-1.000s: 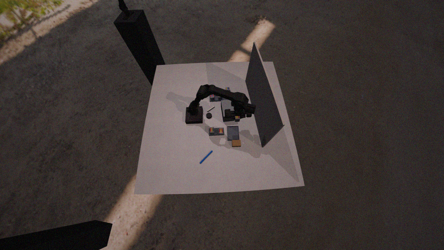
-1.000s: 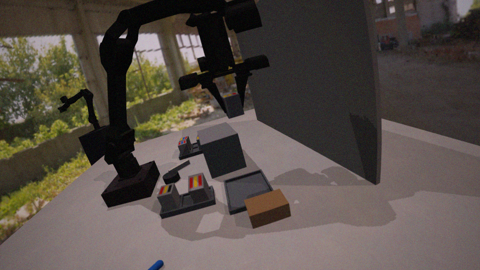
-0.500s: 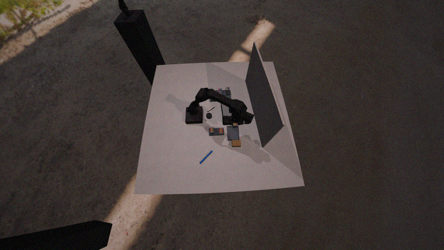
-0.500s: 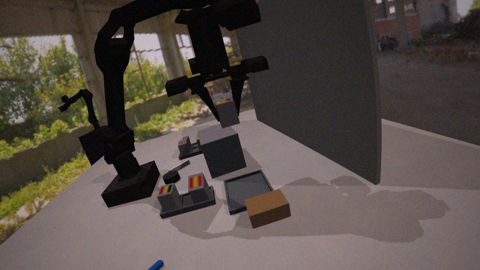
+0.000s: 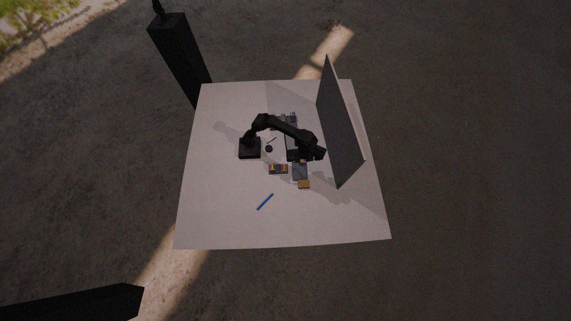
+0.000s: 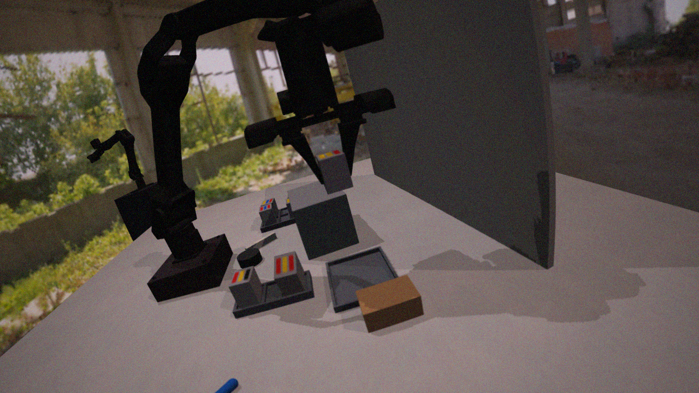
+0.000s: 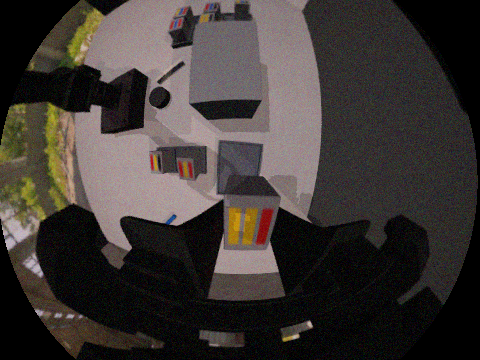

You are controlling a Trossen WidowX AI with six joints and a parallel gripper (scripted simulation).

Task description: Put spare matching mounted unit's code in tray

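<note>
My gripper tip is 16 cm above the tray. Round my gripper tip: brown box 3 cm ahead, 9 cm to the right, 14 cm below; rack 14 cm behind, 15 cm below; grey spare block 2 cm above.
</note>
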